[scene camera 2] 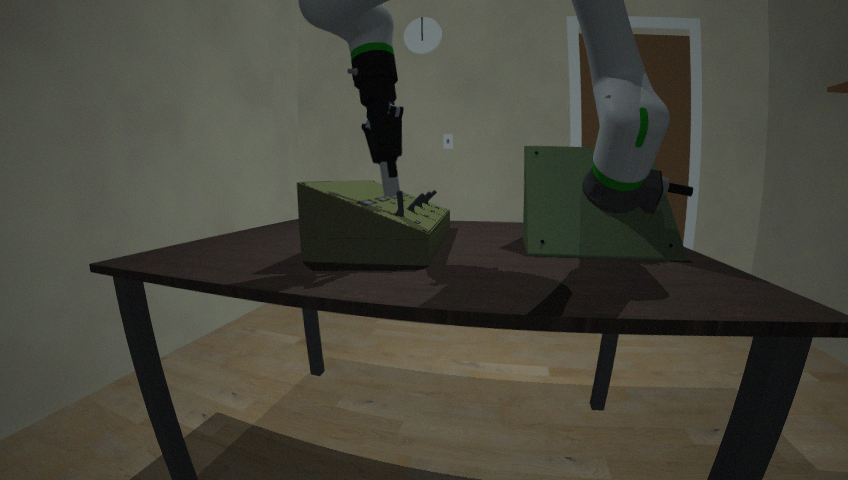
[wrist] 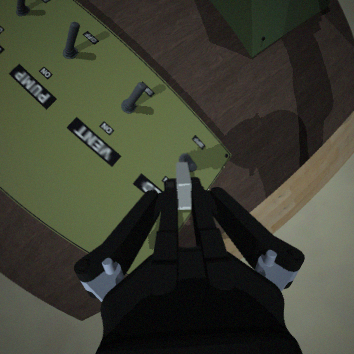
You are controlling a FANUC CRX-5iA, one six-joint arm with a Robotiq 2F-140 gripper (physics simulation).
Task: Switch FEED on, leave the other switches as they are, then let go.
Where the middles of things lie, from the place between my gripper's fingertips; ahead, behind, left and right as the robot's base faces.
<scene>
The sloped switch box [scene camera 2: 339, 221] is 90 mm ahead of my hand, 160 mm to the right of it and 50 mm below it.
</scene>
